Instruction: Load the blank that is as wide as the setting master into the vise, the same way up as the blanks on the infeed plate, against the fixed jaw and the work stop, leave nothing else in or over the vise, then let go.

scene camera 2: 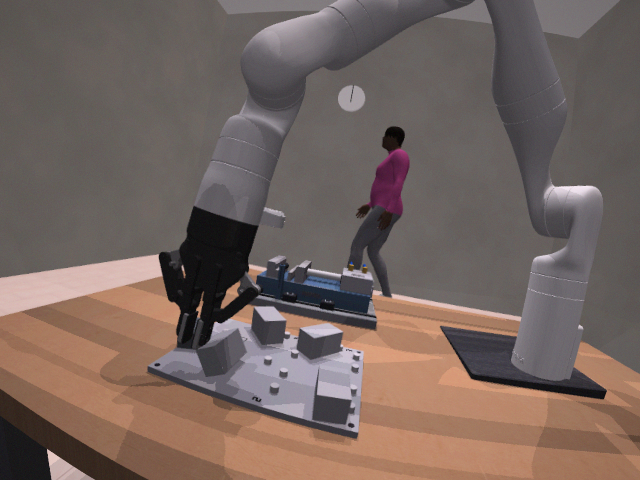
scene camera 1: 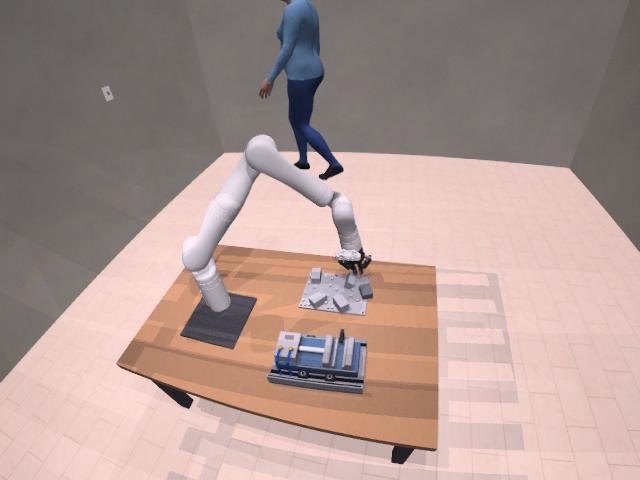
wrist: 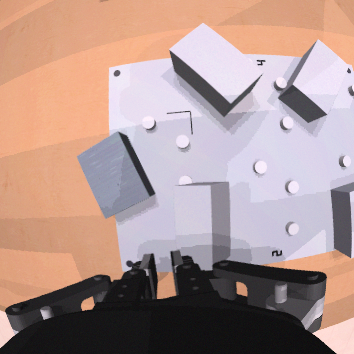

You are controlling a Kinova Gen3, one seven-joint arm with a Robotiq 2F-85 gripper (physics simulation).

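Pixels of known places: gripper, fingertip midpoint: (scene camera 2: pixel 190 343) (scene camera 1: pixel 358 274) (wrist: pixel 163 264); arm's base, origin of the base link: (scene camera 2: pixel 536 367) (scene camera 1: pixel 220 302).
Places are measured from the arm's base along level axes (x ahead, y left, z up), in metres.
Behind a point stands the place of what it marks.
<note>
My gripper (scene camera 1: pixel 356 269) @[x 0.521, y 0.242, z 0.030 m] (scene camera 2: pixel 192 335) @[x 0.521, y 0.242, z 0.030 m] (wrist: pixel 163 264) @[x 0.521, y 0.242, z 0.030 m] is shut to a narrow gap at the infeed plate's edge; table shows through the gap and I see no object in it. A light grey blank (scene camera 1: pixel 350 280) @[x 0.497, y 0.198, z 0.036 m] (scene camera 2: pixel 222 351) @[x 0.482, y 0.233, z 0.029 m] (wrist: pixel 195 215) @[x 0.498, y 0.205, z 0.035 m] is right beside the fingertips, looking tilted in scene camera 2; contact is unclear. A darker block (scene camera 1: pixel 366 290) @[x 0.565, y 0.173, z 0.020 m] (wrist: pixel 115 175) @[x 0.557, y 0.178, z 0.020 m], possibly the setting master, overhangs the infeed plate (scene camera 1: pixel 356 309) @[x 0.541, y 0.095, z -0.005 m] (scene camera 2: pixel 305 413) @[x 0.369, y 0.246, z -0.005 m] (wrist: pixel 130 95) @[x 0.553, y 0.109, z -0.005 m]. Scene camera 2 hides it behind the gripper. The vise (scene camera 1: pixel 312 369) @[x 0.463, y -0.193, z 0.037 m] (scene camera 2: pixel 330 294) @[x 0.417, y -0.087, z 0.036 m] has no blank between its jaws.
Three other grey blanks lie on the plate: one (scene camera 1: pixel 340 302) @[x 0.484, y 0.085, z 0.035 m] (scene camera 2: pixel 268 324) @[x 0.469, y 0.127, z 0.029 m] (wrist: pixel 215 65) @[x 0.482, y 0.103, z 0.035 m] towards the vise, one (scene camera 1: pixel 317 299) @[x 0.395, y 0.085, z 0.030 m] (scene camera 2: pixel 320 339) @[x 0.387, y 0.123, z 0.026 m] (wrist: pixel 315 80) @[x 0.402, y 0.106, z 0.031 m] beside it, and one (scene camera 1: pixel 315 274) @[x 0.349, y 0.210, z 0.027 m] (scene camera 2: pixel 333 395) @[x 0.344, y 0.246, z 0.027 m] at a corner. Small pegs stand between them. A dark blue post (scene camera 1: pixel 341 335) @[x 0.529, y -0.078, z 0.082 m] (scene camera 2: pixel 282 279) @[x 0.521, y -0.056, z 0.054 m] rises beside the vise jaws.
</note>
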